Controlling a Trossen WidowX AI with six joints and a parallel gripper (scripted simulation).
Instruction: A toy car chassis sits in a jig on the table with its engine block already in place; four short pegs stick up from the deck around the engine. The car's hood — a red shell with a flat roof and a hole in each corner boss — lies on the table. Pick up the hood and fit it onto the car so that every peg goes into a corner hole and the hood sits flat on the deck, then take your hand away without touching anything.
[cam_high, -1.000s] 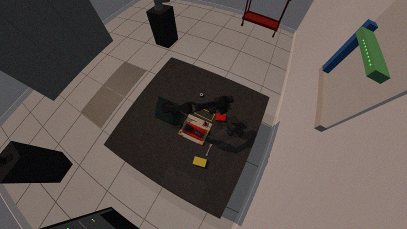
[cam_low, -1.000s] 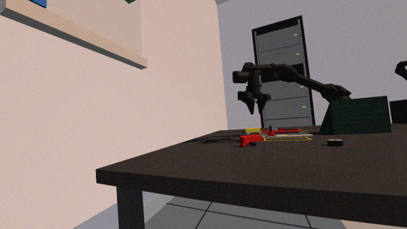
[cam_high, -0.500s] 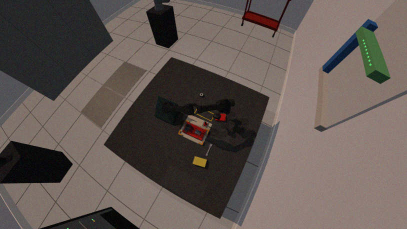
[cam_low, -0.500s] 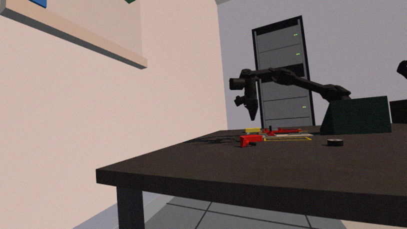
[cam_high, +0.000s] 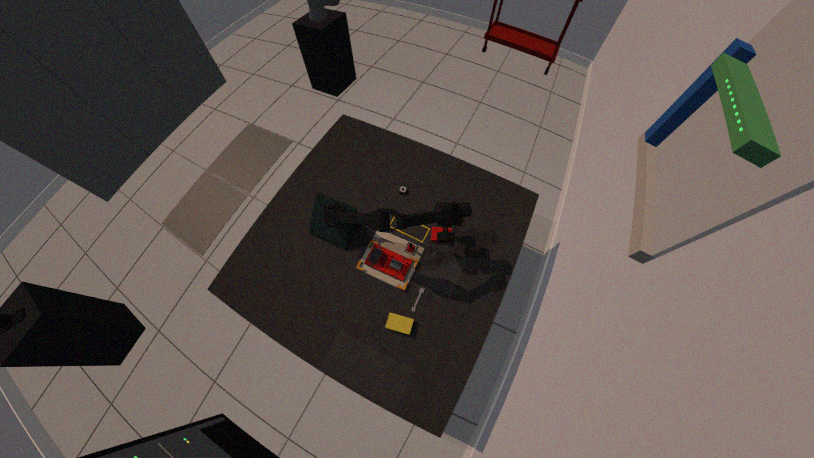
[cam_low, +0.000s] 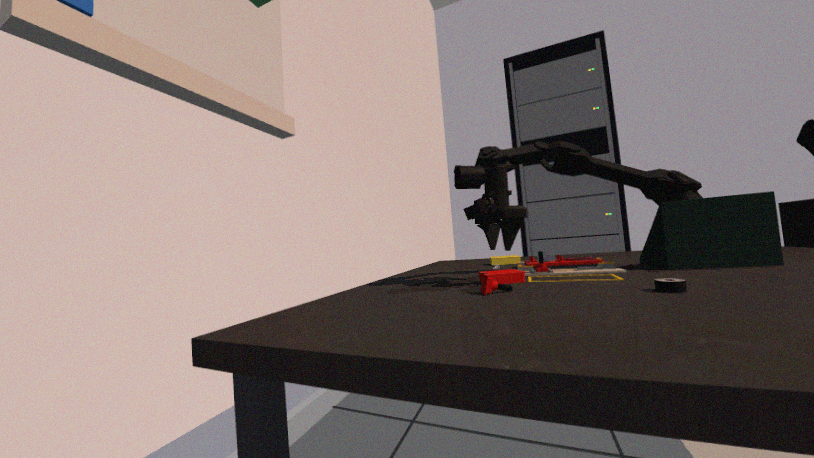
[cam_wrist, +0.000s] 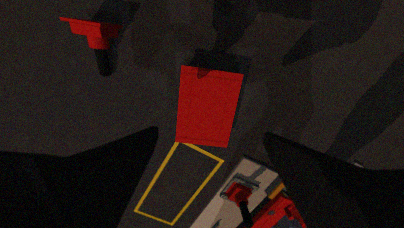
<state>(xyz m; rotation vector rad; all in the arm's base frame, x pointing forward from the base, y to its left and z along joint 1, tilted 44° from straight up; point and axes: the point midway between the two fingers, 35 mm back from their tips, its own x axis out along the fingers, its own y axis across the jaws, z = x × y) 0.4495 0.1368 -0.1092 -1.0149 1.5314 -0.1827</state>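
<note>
My gripper tip is 6 cm above the red hood. Round my gripper tip: yellow block 46 cm to the right, 6 cm below, 4 cm ahead; then black ring 29 cm behind, 13 cm to the left, 7 cm below; then grey wrench 33 cm to the right, 7 cm below, 5 cm ahead.
</note>
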